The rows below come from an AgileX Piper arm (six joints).
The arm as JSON. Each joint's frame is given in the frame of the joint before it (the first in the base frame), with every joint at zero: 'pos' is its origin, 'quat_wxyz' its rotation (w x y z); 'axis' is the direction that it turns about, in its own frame. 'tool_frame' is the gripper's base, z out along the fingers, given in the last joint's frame.
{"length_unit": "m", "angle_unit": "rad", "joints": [
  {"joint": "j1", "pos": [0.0, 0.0, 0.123], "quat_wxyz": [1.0, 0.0, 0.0, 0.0], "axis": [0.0, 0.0, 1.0]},
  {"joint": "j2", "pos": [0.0, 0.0, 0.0], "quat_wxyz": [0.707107, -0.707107, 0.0, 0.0], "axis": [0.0, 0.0, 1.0]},
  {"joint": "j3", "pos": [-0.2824, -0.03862, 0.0], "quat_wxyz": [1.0, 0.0, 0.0, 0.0], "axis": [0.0, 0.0, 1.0]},
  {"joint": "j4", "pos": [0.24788, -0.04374, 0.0], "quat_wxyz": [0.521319, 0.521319, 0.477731, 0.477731], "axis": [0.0, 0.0, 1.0]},
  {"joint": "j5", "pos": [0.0, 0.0, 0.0], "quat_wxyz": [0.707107, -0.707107, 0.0, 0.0], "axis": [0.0, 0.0, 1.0]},
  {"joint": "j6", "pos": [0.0, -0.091, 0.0], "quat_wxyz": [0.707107, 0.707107, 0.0, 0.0], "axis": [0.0, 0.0, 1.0]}
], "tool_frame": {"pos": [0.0, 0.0, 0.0], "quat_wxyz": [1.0, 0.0, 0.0, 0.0]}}
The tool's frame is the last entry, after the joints.
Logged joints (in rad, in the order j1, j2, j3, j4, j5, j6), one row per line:
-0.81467, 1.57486, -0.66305, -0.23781, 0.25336, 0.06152
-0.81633, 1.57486, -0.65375, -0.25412, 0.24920, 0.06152
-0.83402, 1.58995, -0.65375, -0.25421, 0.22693, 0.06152
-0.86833, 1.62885, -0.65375, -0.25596, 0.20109, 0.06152
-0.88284, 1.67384, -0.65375, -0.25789, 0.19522, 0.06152
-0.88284, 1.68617, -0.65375, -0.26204, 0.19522, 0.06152
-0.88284, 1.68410, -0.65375, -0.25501, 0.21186, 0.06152
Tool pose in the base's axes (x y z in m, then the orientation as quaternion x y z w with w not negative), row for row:
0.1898, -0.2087, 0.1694, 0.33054, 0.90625, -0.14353, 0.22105
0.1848, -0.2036, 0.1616, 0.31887, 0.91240, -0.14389, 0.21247
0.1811, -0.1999, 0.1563, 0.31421, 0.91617, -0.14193, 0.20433
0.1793, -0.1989, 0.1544, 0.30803, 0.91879, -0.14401, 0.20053
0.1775, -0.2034, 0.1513, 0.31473, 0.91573, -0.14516, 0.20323
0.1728, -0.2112, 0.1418, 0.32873, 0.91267, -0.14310, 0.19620
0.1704, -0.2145, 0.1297, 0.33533, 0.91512, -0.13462, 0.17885
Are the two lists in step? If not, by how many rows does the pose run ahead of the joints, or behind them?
The pose runs 2 rows behind the joints: the pose in row i belongs to the joints in row i - 2.
